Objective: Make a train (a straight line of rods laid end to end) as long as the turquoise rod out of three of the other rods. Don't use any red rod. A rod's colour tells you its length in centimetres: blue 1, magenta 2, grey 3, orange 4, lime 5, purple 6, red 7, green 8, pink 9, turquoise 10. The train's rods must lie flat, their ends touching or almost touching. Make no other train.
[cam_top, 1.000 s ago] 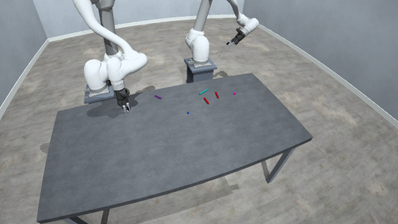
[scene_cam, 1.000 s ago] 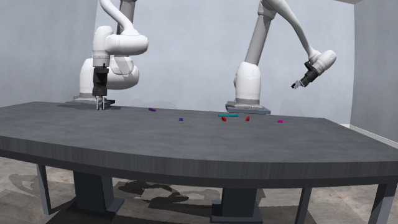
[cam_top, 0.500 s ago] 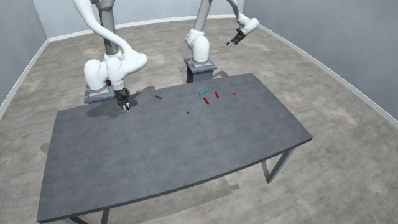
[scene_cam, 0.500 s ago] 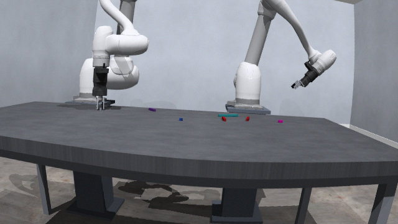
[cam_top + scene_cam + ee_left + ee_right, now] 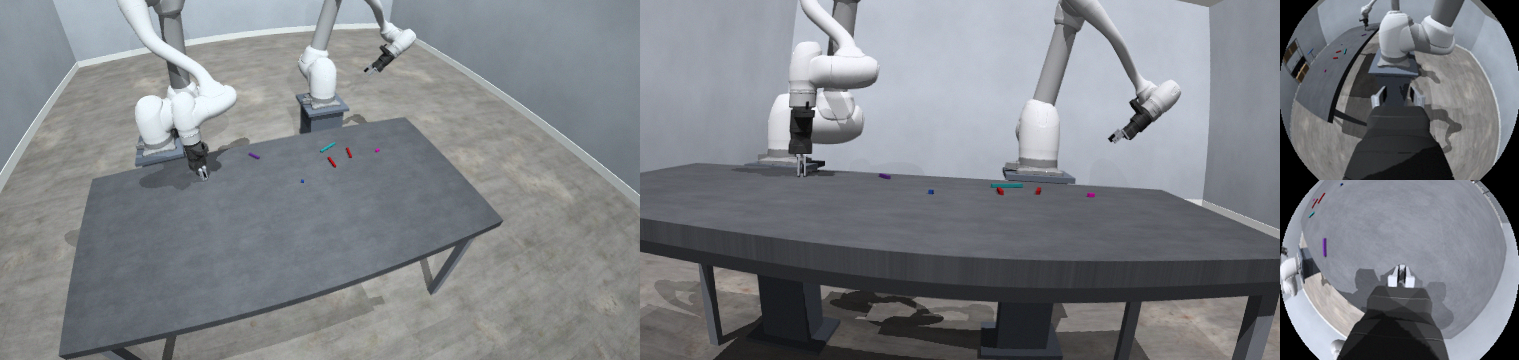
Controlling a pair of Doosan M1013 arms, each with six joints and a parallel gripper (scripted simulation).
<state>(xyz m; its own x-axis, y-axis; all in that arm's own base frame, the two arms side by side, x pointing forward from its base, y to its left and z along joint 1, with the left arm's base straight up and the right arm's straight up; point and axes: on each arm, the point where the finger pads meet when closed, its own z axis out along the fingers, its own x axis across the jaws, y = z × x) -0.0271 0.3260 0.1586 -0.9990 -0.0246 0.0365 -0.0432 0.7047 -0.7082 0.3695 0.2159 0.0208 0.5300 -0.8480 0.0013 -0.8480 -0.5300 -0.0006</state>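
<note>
My right hand is 39 cm to the right of the blue rod, 21 cm short of it and 2 cm above it. Also, from my right hand: grey rod (2 cm below); then purple rod (26 cm to the left, 5 cm behind, 2 cm below); then turquoise rod (62 cm to the left, 5 cm ahead, 2 cm below).
</note>
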